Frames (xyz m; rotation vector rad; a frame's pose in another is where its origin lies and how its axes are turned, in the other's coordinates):
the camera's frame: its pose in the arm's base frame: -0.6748 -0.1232 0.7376 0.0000 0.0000 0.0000
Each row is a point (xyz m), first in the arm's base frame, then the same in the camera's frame.
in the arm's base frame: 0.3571 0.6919 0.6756
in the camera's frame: 1.0319 0.8151 -0.0620
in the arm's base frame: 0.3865 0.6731 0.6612
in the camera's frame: 1.0613 0.7963 -0.0764
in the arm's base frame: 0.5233 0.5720 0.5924
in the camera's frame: 1.1981 0.6952 -0.1452
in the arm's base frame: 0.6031 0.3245 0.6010
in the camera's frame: 1.2779 0.4477 -0.1366
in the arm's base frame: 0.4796 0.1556 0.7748
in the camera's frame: 1.1544 0.2788 0.0372
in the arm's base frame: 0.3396 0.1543 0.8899
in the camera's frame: 1.0144 0.2775 0.1523
